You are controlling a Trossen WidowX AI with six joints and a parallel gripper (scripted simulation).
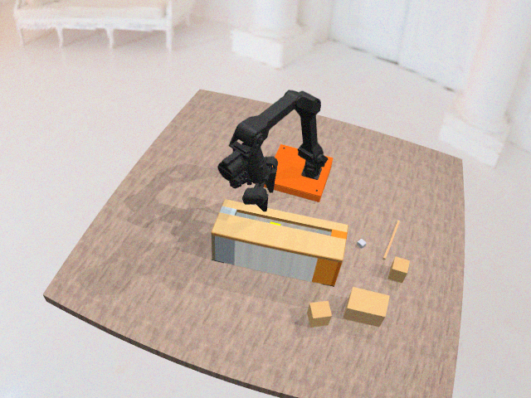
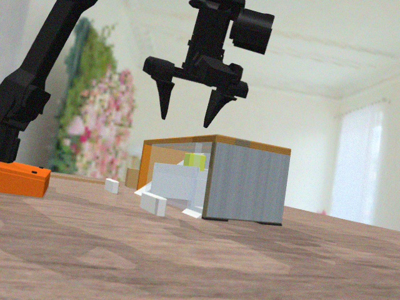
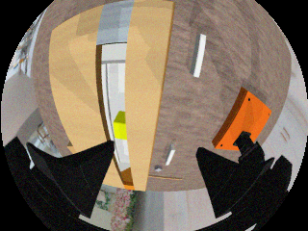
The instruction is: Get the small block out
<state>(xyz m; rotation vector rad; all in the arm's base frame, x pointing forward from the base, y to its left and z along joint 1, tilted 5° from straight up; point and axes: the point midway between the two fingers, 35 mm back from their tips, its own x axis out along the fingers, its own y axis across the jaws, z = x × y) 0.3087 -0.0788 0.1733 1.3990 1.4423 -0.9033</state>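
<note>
Now: the yellow block 40 mm ahead of my gripper tip, 40 mm to the left of it and 70 mm below it. From my gripper tip the other things lie so: clear-fronted box: 30 mm ahead, 60 mm to the left, 90 mm below; then thin wooden stick: 140 mm behind, 410 mm to the left, 150 mm below.
</note>
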